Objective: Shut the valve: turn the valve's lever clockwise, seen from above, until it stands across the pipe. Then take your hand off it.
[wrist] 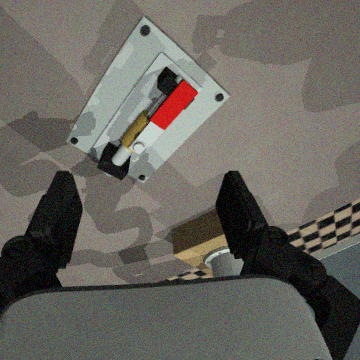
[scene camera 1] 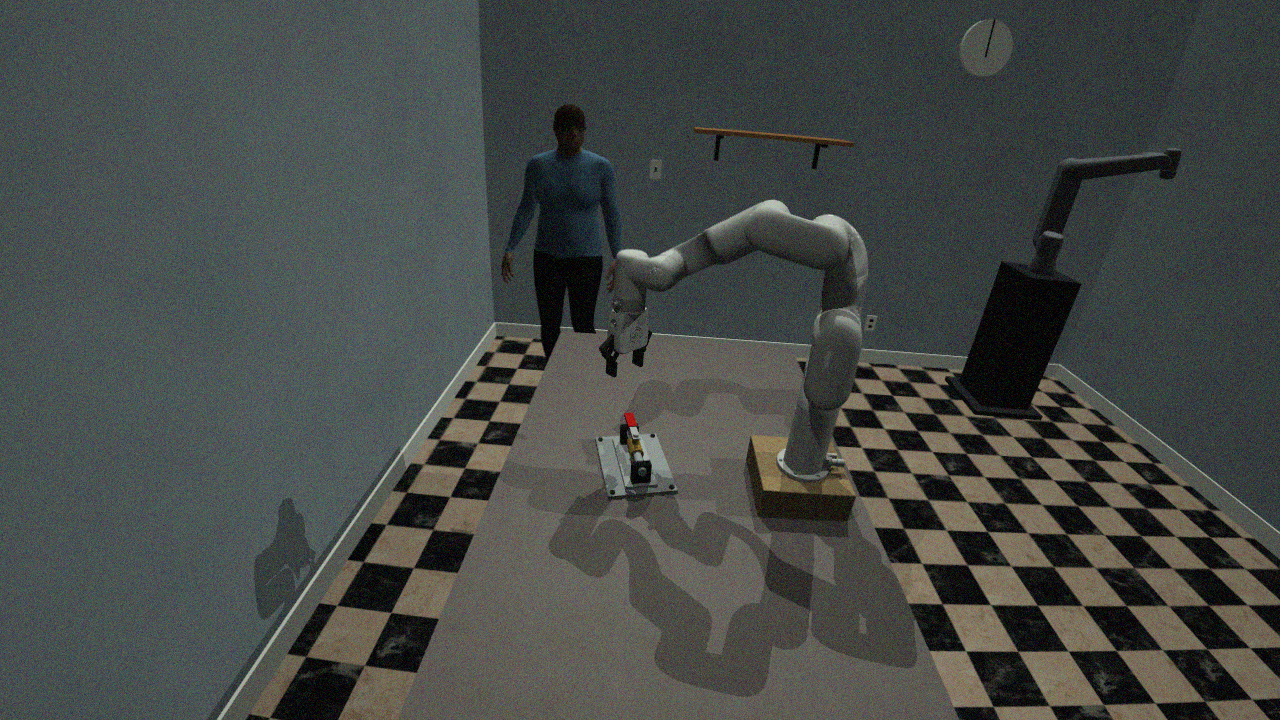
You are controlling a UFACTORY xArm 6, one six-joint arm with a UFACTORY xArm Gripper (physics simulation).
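Note:
The valve's red-handled lever (scene camera 1: 630,420) (wrist: 175,105) lies along the pipe, roughly parallel to it, its red grip at the far end in the scene view. The brass valve body (scene camera 1: 635,446) (wrist: 135,131) sits on the pipe between two black end blocks, on a pale plate (scene camera 1: 659,465) (wrist: 110,80) with a dark bolt at each corner. My gripper (scene camera 1: 624,367) (wrist: 151,188) is open and empty. It points down, above and beyond the valve in the scene view, well apart from the lever.
The plate lies on a long grey table (scene camera 1: 537,626). My arm's base stands on a wooden block (scene camera 1: 805,503) (wrist: 197,247) to the right of the valve. A person (scene camera 1: 572,210) stands past the table's far end. A second arm on a black pedestal (scene camera 1: 1020,340) stands at the far right.

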